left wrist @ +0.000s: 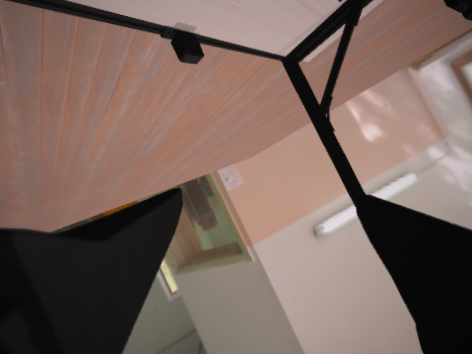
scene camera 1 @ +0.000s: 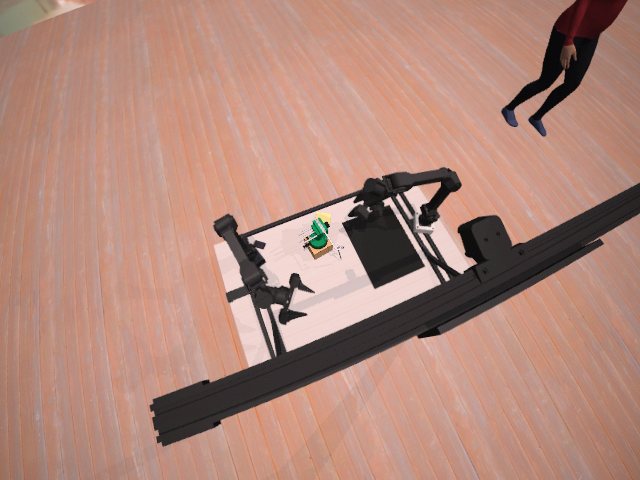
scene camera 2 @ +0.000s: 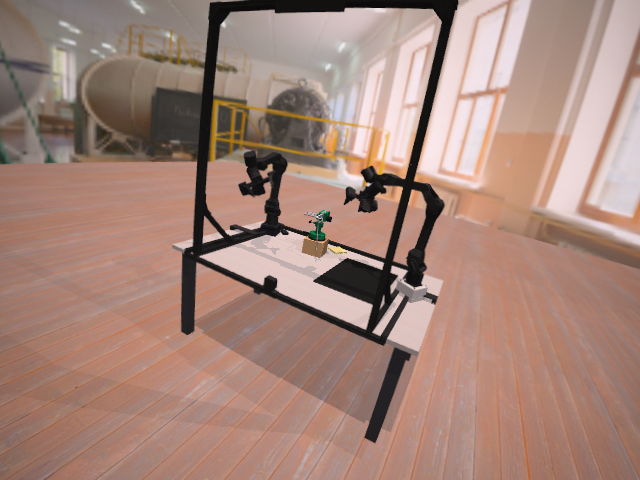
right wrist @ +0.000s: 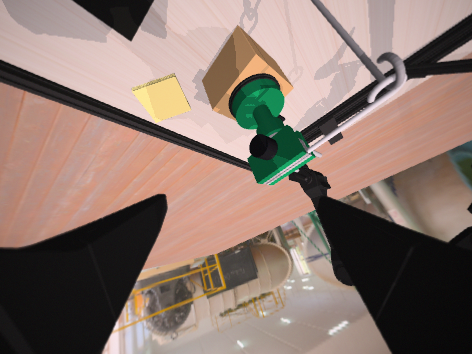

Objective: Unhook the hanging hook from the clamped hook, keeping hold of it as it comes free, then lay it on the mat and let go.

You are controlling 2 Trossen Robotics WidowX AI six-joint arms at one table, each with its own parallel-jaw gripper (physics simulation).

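Frame: origin at the left arm's base, x ahead, y left, z up, level; centimetres.
Seen in the pictures: left gripper, between the fingertips: (left wrist: 268, 199) (scene camera 1: 311, 303) (scene camera 2: 263, 193); right gripper, between the fingertips: (scene camera 1: 350, 209) (scene camera 2: 351, 207) (right wrist: 243, 202); left arm's base, origin of its link: (scene camera 1: 250, 257) (scene camera 2: 271, 223); right arm's base, origin of its link: (scene camera 1: 425, 221) (scene camera 2: 413, 283).
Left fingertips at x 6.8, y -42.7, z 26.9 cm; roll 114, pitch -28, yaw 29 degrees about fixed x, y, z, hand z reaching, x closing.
Pixels of each thing's middle, then the offset from my left fingertips to it. "*": a spot on its surface instead. Level surfaces: height alone.
- clamped hook, a spot on its surface: (right wrist: 343, 129) * dx +25.0, dy +17.8, dz -9.0 cm
- green vise, middle of its body: (right wrist: 276, 134) (scene camera 1: 315, 235) (scene camera 2: 316, 224) dx +23.2, dy +26.4, dz -16.5 cm
- hanging hook, middle of its body: (right wrist: 343, 19) (scene camera 2: 319, 234) dx +27.2, dy +11.6, dz -17.3 cm
- black mat, height of its surface: dz -32.4 cm
- wooden block, middle of its body: (right wrist: 246, 84) (scene camera 1: 318, 243) (scene camera 2: 315, 245) dx +24.5, dy +26.2, dz -28.6 cm
- yellow pad, middle of its body: (right wrist: 164, 100) (scene camera 1: 322, 219) (scene camera 2: 337, 250) dx +36.5, dy +36.7, dz -32.3 cm
In the right wrist view the clamped hook (right wrist: 345, 131), a pale rod with a curled end, sticks out from the jaws of the green vise (right wrist: 277, 150) (scene camera 2: 316, 235). The hanging hook (right wrist: 350, 40) (scene camera 2: 316, 243), a grey rod, is linked with that curled end and hangs towards the table. The black mat (scene camera 1: 385, 253) (scene camera 2: 351, 280) lies right of the vise. My right gripper (scene camera 1: 352, 207) (scene camera 2: 354, 205) (right wrist: 243, 202) is open and empty, high above the mat's back edge. My left gripper (scene camera 1: 309, 303) (scene camera 2: 248, 190) (left wrist: 268, 199) is open and empty, raised away from the hooks.
The vise stands on a wooden block (scene camera 1: 321, 251) (scene camera 2: 314, 246) (right wrist: 227, 72). A yellow pad (scene camera 2: 337, 250) (right wrist: 162, 97) lies near it, towards the back edge. A black frame post (scene camera 2: 204, 129) rises at the table's left, another (scene camera 2: 421, 124) at its right. A person (scene camera 1: 578, 56) stands off the table.
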